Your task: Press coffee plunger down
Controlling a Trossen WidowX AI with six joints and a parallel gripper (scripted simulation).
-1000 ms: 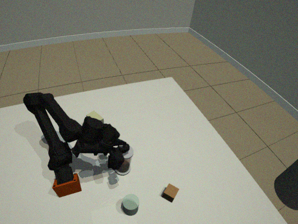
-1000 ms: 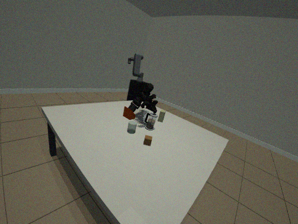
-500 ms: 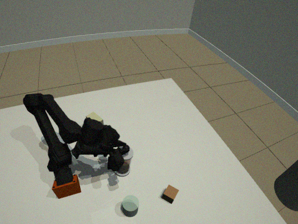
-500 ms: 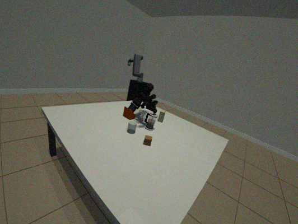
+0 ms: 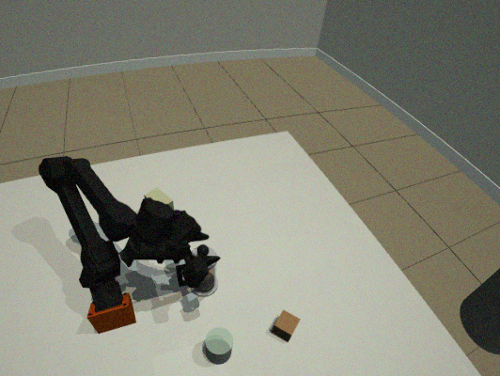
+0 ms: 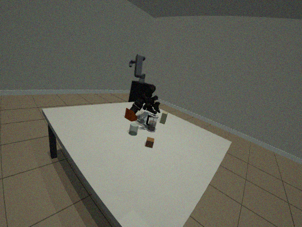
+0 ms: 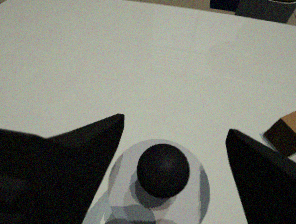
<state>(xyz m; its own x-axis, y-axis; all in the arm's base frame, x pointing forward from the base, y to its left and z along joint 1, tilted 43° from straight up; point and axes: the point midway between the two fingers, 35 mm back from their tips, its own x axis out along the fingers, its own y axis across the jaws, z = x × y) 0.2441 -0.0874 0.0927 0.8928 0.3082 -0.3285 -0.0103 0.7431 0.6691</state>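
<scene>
My gripper tip is now 9 cm above the coffee press, 4 cm past it and 1 cm to the right of it.
</scene>
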